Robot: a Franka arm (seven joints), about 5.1 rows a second.
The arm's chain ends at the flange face. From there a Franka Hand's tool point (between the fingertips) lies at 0.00 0.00 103.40 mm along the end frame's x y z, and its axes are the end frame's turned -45 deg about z.
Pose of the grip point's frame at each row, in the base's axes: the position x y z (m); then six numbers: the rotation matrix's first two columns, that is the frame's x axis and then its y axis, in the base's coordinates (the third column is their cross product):
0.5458 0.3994 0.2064 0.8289 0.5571 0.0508 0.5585 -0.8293 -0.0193
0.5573 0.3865 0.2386 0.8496 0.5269 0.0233 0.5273 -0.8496 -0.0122
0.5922 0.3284 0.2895 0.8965 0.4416 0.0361 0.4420 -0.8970 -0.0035
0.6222 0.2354 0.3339 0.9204 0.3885 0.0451 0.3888 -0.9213 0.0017
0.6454 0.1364 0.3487 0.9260 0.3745 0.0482 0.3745 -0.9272 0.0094
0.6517 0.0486 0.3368 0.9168 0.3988 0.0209 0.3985 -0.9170 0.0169
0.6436 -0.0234 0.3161 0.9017 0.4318 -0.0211 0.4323 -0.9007 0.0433
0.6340 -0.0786 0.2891 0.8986 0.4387 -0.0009 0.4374 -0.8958 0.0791
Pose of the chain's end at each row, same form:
0.5426 0.3948 0.3096 0.9810 -0.1925 0.0223 -0.1912 -0.9803 -0.0496
0.5559 0.3842 0.3420 0.9736 -0.2282 0.0078 -0.2279 -0.9733 -0.0251
0.5890 0.3264 0.3928 0.9465 -0.3220 0.0231 -0.3214 -0.9465 -0.0280
0.6178 0.2337 0.4372 0.9257 -0.3767 0.0331 -0.3759 -0.9262 -0.0307
0.6404 0.1354 0.4520 0.9196 -0.3908 0.0407 -0.3900 -0.9204 -0.0274
0.6490 0.0493 0.4402 0.9301 -0.3664 0.0267 -0.3665 -0.9304 -0.0028
0.6436 -0.0184 0.4194 0.9433 -0.3316 0.0157 -0.3319 -0.9422 0.0455
0.6305 -0.0712 0.3922 0.9447 -0.3232 0.0553 -0.3261 -0.9436 0.0566

